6 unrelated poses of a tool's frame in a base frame.
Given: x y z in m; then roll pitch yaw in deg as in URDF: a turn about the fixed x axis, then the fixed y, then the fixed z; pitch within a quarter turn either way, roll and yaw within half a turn.
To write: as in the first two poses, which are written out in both.
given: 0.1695 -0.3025 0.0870 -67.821 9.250 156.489
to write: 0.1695 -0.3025 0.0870 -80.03 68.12 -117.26
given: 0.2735 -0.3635 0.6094 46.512 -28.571 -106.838
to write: 0.2735 -0.3635 0.6094 126.89 52.81 138.76
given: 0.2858 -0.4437 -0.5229 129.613 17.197 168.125
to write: 0.2858 -0.4437 -0.5229 68.11 127.52 64.37
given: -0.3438 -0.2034 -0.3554 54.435 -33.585 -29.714
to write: -0.3438 -0.2034 -0.3554 129.22 61.02 -141.29
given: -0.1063 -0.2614 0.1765 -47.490 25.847 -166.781
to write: -0.1063 -0.2614 0.1765 -56.69 52.55 -98.56
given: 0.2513 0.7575 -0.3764 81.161 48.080 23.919
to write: 0.2513 0.7575 -0.3764 41.58 84.11 -59.48
